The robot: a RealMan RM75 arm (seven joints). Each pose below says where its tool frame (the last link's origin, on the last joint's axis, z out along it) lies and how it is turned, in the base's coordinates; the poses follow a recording.
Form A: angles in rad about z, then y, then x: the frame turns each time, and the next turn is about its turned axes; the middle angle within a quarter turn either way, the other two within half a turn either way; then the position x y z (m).
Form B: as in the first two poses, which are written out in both.
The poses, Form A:
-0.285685, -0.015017, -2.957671, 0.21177, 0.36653, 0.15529
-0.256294, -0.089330, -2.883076, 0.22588, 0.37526, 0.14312
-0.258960, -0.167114, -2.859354, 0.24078, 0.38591, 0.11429
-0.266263, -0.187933, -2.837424, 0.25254, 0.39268, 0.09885
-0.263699, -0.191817, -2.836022, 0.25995, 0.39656, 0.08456
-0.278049, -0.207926, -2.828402, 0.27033, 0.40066, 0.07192
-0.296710, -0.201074, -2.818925, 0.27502, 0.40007, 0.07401
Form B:
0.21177, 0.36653, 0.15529, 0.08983, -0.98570, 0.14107, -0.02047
0.22588, 0.37526, 0.14312, 0.12206, -0.98328, 0.12090, -0.06037
0.24078, 0.38591, 0.11429, 0.12832, -0.97986, 0.11575, -0.10004
0.25254, 0.39268, 0.09885, 0.13718, -0.97728, 0.11654, -0.11195
0.25995, 0.39656, 0.08456, 0.13773, -0.97719, 0.11489, -0.11374
0.27033, 0.40066, 0.07192, 0.13941, -0.97519, 0.12011, -0.12301
0.27502, 0.40007, 0.07401, 0.14343, -0.97363, 0.12921, -0.12160

